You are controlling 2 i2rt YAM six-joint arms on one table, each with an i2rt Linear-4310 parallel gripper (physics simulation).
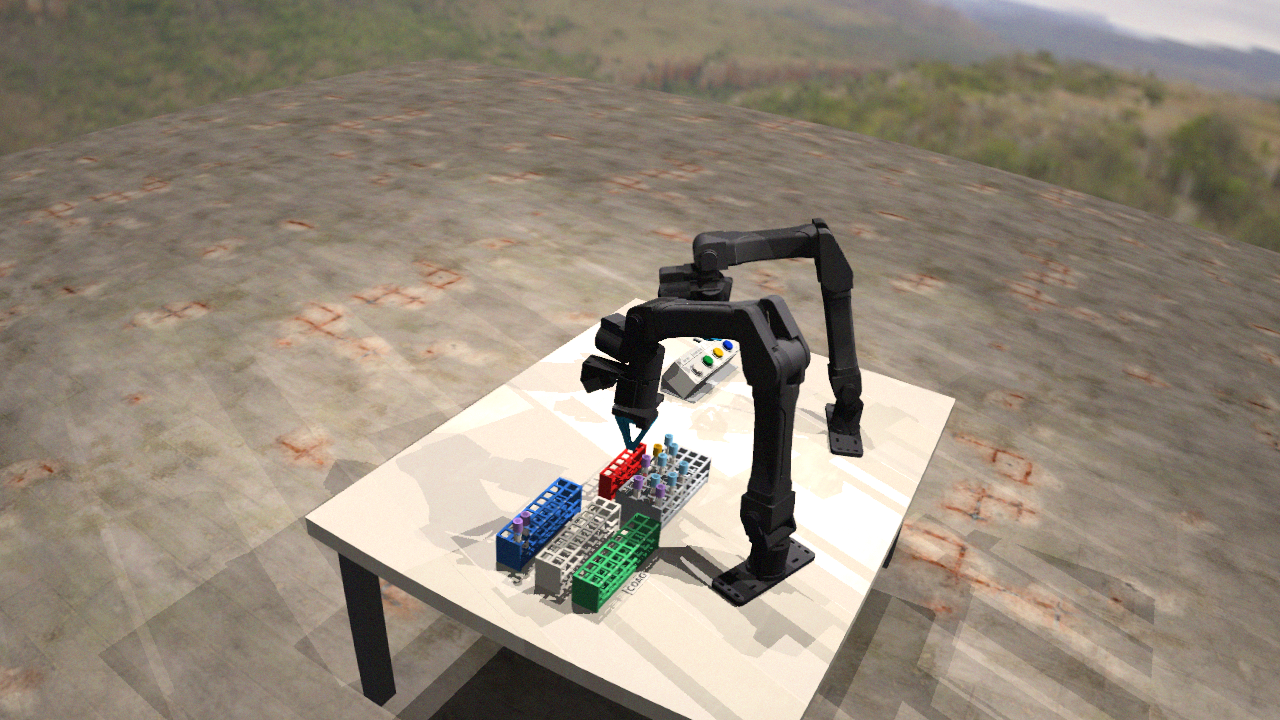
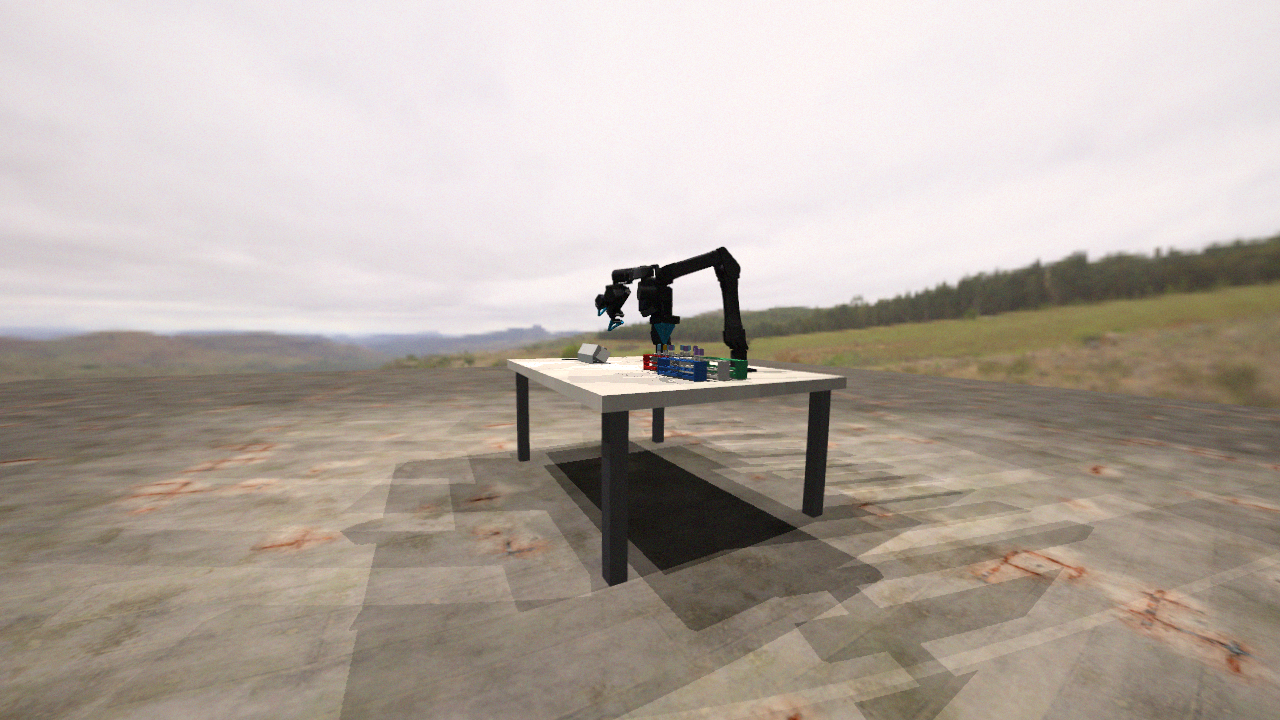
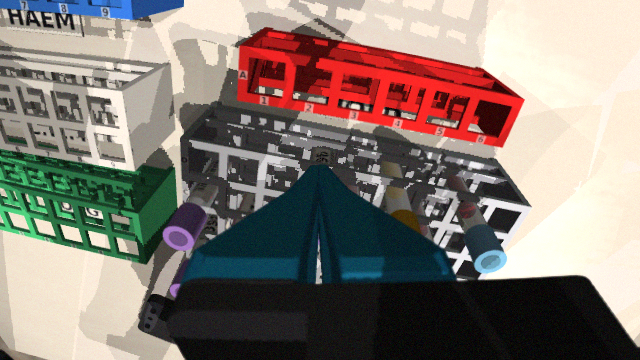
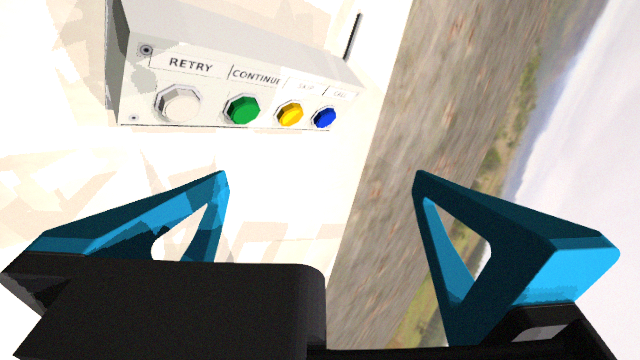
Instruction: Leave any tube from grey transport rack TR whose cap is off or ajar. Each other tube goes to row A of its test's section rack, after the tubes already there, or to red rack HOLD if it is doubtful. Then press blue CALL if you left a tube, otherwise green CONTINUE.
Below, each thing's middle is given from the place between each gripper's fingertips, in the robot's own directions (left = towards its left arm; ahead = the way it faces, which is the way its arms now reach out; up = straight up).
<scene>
Now: the tube (image 3: pixel 397 202) 390 mm to the left of my right hand, 130 mm below it and 60 mm behind it.
Now: the tube 30 mm behind my left hand, 50 mm to the right of it and 50 mm below it.
</scene>
